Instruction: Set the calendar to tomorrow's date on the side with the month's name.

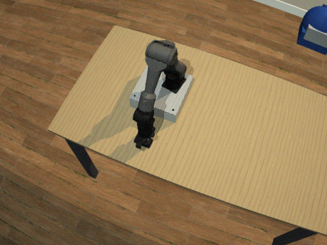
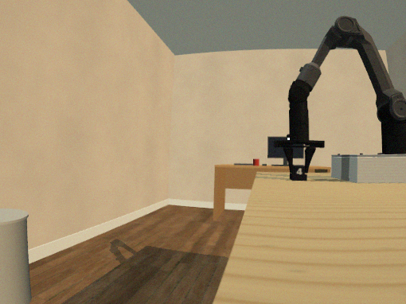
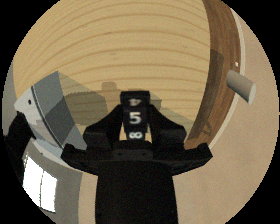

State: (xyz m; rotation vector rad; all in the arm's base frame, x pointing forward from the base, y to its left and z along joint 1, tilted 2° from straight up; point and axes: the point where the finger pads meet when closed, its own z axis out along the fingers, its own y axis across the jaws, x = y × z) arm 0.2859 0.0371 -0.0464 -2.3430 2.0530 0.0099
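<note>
The calendar tray lies 20 mm to the right of my hand and 20 mm below it. From my hand the other things lie so: black calendar cube right at my hand.
</note>
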